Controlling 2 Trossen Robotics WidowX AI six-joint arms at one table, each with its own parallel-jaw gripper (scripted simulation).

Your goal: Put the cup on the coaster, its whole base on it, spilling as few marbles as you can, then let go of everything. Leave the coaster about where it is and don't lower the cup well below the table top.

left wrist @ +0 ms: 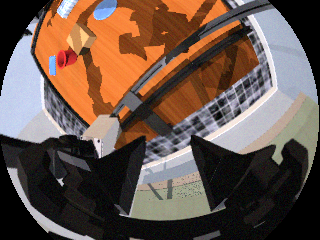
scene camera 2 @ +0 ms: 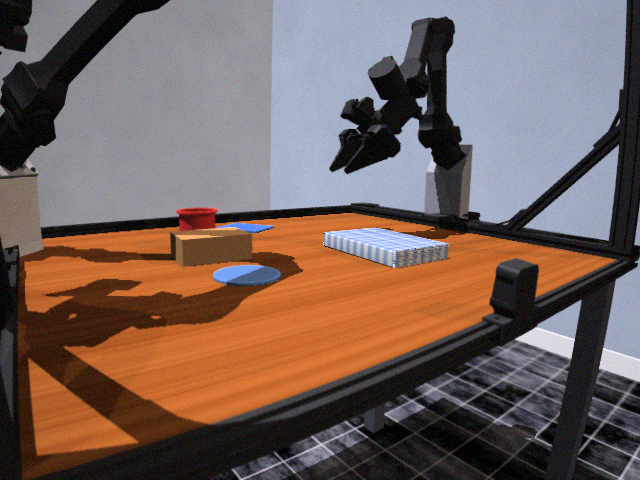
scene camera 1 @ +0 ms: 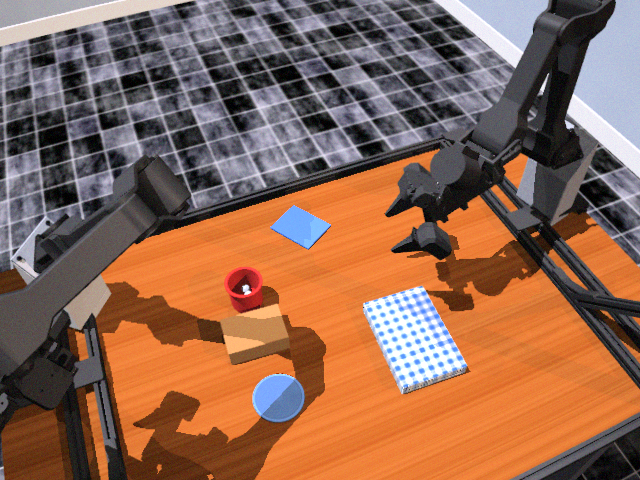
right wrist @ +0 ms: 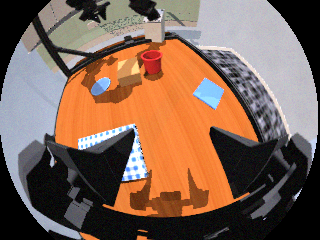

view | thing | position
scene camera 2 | right gripper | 337,171
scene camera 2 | cup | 190,218
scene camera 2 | tan block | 207,246
